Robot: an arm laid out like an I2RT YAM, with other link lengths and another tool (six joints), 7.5 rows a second.
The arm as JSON. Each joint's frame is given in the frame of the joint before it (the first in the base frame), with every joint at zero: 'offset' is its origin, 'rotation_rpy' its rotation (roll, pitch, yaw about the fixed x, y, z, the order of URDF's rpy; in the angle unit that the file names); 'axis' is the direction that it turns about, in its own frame. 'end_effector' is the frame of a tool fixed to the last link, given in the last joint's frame.
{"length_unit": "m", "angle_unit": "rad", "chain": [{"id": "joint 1", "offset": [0.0, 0.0, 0.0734], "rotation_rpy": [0.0, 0.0, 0.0], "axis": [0.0, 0.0, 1.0]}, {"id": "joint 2", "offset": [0.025, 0.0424, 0.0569], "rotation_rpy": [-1.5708, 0.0, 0.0], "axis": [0.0, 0.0, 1.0]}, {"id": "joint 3", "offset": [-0.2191, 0.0, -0.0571], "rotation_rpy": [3.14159, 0.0, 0.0], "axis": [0.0, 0.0, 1.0]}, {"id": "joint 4", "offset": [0.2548, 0.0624, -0.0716], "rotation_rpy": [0.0, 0.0, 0.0], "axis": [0.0, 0.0, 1.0]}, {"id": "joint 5", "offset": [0.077, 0.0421, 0.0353], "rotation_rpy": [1.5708, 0.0, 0.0], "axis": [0.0, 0.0, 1.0]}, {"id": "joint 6", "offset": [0.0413, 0.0, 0.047], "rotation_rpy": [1.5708, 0.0, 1.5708], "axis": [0.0, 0.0, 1.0]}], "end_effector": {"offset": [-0.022, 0.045, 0.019], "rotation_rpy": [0.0, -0.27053, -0.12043]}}
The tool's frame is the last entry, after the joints.
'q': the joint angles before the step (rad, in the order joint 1, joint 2, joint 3, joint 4, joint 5, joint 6). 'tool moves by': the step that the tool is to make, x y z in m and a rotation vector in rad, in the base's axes. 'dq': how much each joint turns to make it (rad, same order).
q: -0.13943 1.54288 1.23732 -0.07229 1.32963 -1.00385
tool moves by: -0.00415 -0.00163 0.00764 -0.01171 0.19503 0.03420
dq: -0.00001 -0.00002 -0.00077 -0.00036 -0.01755 -0.19649
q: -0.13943 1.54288 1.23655 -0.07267 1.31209 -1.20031
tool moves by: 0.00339 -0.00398 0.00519 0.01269 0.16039 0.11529
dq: -0.00001 0.00001 0.00003 0.00038 -0.10378 -0.16900
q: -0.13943 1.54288 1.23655 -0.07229 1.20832 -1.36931
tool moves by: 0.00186 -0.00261 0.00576 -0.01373 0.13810 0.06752
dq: 0.00000 0.00000 0.00000 0.00077 -0.05073 -0.14649
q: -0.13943 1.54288 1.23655 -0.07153 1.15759 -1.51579
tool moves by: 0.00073 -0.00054 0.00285 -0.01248 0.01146 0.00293
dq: -0.00039 -0.00002 -0.00002 0.02290 0.00190 -0.03548
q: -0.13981 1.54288 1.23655 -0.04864 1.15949 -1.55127
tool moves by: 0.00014 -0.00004 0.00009 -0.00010 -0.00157 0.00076
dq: -0.00001 0.00002 0.00002 0.00192 -0.00077 -0.00039
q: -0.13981 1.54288 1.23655 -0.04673 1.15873 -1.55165
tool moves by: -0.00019 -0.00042 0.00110 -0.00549 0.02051 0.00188
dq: -0.00078 0.00000 0.00001 0.00038 0.00038 -0.02175
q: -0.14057 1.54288 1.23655 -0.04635 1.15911 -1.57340
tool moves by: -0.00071 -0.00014 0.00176 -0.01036 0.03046 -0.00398
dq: -0.00038 -0.00003 -0.00001 -0.00001 0.00840 -0.03127
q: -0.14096 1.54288 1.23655 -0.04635 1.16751 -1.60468
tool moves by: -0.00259 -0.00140 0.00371 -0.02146 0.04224 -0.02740
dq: -0.00610 -0.00116 0.00000 0.00494 0.02937 -0.04843
